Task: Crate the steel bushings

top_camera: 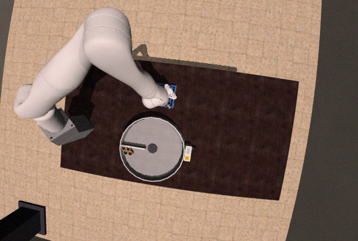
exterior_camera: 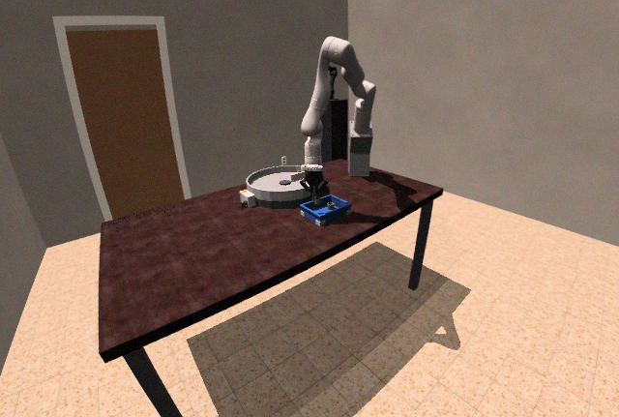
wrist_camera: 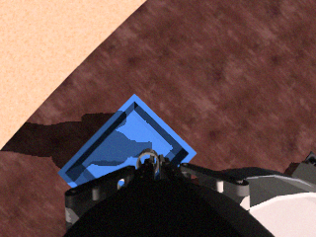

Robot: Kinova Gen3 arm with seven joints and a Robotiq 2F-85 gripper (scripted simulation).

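Right now the blue crate is 7 cm below my hand, 4 cm behind it and 3 cm to the left of it. Round my hand: round grey turning table (33 cm to the right, 6 cm behind, 4 cm below).
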